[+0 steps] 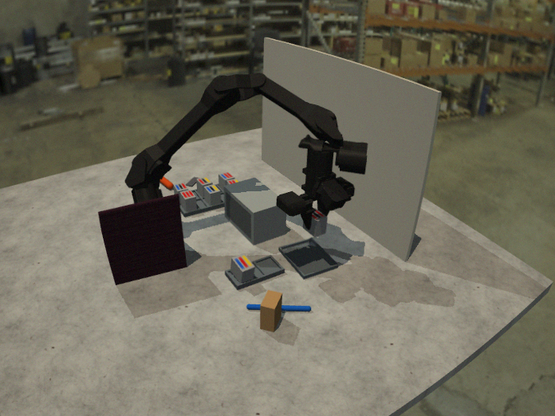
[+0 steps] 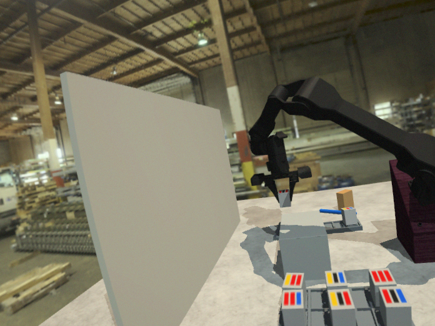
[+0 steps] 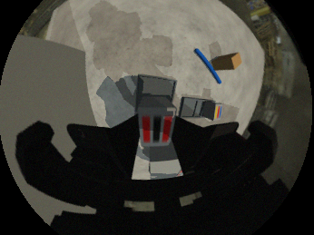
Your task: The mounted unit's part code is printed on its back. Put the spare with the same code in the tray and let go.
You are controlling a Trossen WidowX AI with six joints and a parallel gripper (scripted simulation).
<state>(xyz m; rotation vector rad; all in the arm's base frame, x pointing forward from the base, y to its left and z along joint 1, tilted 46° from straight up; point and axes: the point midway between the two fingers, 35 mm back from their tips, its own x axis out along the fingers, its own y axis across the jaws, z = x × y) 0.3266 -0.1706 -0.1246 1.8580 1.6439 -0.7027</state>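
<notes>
Now: the dark grey tray 1 cm behind my gripper tip and 9 cm below it. The rest, counted from my gripper tip: grey spare 2 cm above; then brown block 21 cm behind, 13 cm to the right, 6 cm below; then blue rod 17 cm behind, 10 cm to the right, 9 cm below.
</notes>
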